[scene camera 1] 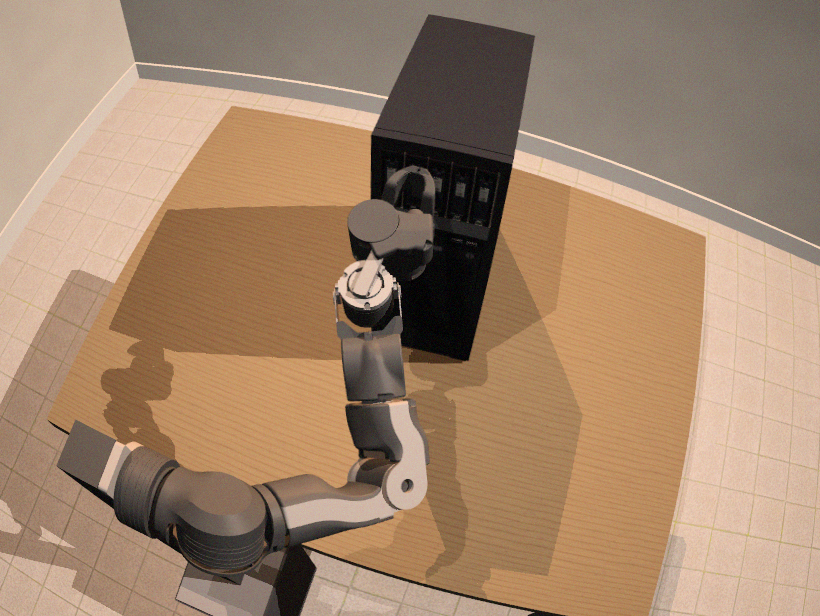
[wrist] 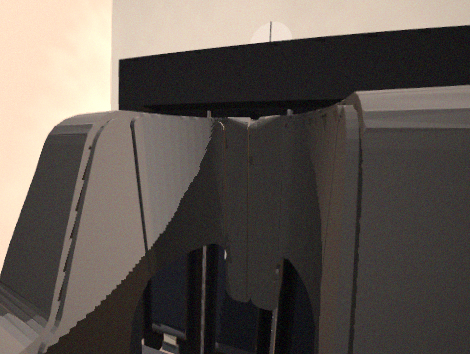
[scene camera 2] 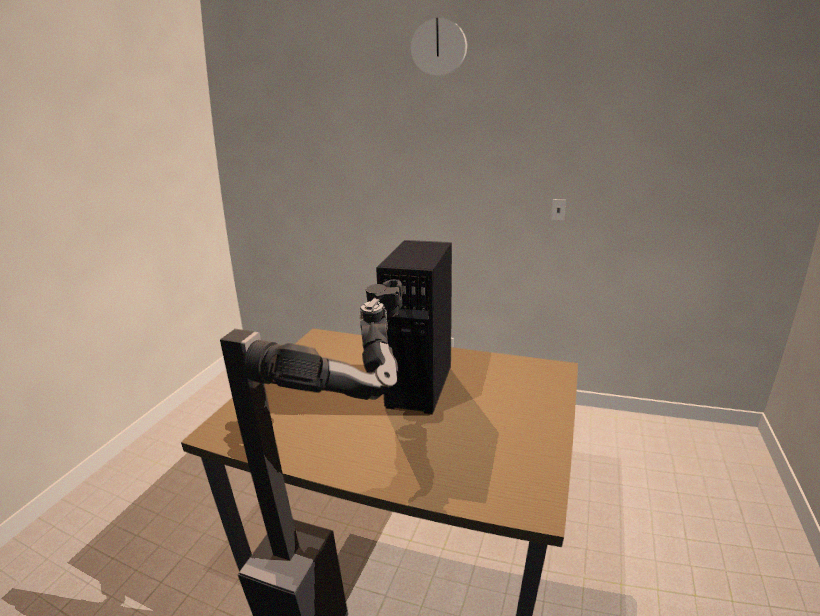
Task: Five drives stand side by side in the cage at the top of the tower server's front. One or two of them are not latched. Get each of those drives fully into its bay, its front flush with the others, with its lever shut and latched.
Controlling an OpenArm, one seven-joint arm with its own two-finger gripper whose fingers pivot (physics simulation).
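Note:
The black tower server stands upright, with five drives side by side at the top of its front. In scene camera 1, the leftmost drive, the fourth drive and the rightmost drive show; the third is partly covered. My gripper is shut and empty, its fingertips together in front of the second drive from the left, close to its front. In the wrist view the leftmost drive shows below the fingers. The fingers hide the upper fronts and levers; contact, seating and latching cannot be told.
The server stands on a wooden table. My arm reaches up from the table's front left, close before the server's left side. A grey wall is behind, with a round clock.

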